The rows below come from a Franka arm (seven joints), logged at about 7 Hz.
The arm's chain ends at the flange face. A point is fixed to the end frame.
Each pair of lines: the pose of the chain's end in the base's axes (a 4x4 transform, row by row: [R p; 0 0 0 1], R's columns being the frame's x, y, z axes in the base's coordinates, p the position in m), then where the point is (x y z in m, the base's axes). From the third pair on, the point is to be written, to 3 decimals.
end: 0.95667, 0.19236, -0.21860, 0.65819; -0.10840, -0.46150, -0.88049, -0.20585; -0.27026, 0.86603, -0.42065, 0.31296; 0, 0, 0, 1
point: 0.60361 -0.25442 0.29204
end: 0.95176, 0.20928, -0.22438, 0.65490; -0.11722, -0.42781, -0.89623, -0.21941; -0.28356, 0.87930, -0.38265, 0.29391; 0, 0, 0, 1
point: 0.60005 -0.26883 0.27587
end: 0.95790, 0.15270, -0.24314, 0.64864; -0.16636, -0.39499, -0.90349, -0.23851; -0.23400, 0.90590, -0.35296, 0.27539; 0, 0, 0, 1
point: 0.593 -0.287 0.257
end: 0.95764, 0.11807, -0.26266, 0.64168; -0.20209, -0.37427, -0.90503, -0.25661; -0.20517, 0.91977, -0.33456, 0.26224; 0, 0, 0, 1
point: 0.585 -0.303 0.244
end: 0.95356, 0.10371, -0.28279, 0.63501; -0.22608, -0.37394, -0.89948, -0.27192; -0.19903, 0.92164, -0.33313, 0.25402; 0, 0, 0, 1
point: 0.577 -0.317 0.235
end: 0.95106, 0.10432, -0.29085, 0.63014; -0.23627, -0.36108, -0.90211, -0.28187; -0.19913, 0.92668, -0.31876, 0.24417; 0, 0, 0, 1
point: 0.572 -0.327 0.226
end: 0.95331, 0.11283, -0.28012, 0.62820; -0.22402, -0.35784, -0.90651, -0.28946; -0.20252, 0.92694, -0.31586, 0.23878; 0, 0, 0, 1
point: 0.570 -0.336 0.221
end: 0.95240, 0.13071, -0.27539, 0.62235; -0.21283, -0.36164, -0.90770, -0.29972; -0.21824, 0.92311, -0.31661, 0.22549; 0, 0, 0, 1
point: 0.565 -0.346 0.209
